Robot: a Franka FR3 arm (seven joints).
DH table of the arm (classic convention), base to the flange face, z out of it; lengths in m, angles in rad. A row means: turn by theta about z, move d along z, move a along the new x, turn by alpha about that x. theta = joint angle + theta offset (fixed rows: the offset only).
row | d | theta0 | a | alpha
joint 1 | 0.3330 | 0.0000 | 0.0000 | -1.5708
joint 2 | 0.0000 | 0.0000 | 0.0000 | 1.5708
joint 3 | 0.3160 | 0.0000 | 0.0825 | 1.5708
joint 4 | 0.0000 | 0.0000 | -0.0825 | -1.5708
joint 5 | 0.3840 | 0.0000 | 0.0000 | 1.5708
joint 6 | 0.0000 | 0.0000 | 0.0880 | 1.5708
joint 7 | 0.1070 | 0.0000 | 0.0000 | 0.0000
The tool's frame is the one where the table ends.
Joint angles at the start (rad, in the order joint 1, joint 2, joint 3, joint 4, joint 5, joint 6, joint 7):
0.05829, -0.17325, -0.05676, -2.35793, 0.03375, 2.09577, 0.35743
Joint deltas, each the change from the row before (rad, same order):
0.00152, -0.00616, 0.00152, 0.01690, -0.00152, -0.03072, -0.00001
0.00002, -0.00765, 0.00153, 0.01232, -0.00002, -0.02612, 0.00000
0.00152, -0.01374, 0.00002, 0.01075, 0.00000, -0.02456, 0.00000
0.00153, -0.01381, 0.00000, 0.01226, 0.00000, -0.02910, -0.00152
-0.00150, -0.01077, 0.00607, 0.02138, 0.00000, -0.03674, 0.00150
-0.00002, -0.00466, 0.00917, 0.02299, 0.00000, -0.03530, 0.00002
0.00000, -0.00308, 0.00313, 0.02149, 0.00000, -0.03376, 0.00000
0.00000, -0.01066, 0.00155, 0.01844, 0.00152, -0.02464, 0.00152
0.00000, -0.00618, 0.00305, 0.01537, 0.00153, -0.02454, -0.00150
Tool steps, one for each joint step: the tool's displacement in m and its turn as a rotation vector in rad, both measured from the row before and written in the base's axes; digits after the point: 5 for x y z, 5 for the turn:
0.00056, 0.00141, 0.00794, -0.00063, 0.00762, 0.00486
-0.00037, 0.00077, 0.00703, 0.00054, 0.00613, 0.00238
-0.00122, 0.00072, 0.00931, 0.00114, 0.00008, 0.00235
-0.00162, 0.00071, 0.00969, 0.00133, 0.00298, 0.00403
-0.00044, 0.00219, 0.01189, -0.00044, 0.00456, 0.00414
0.00031, 0.00440, 0.00999, -0.00150, 0.00751, 0.01002
0.00014, 0.00155, 0.00874, -0.00037, 0.00913, 0.00413
-0.00060, 0.00084, 0.01158, 0.00164, -0.00438, 0.00017
-0.00087, 0.00160, 0.00813, 0.00128, 0.00293, 0.00471

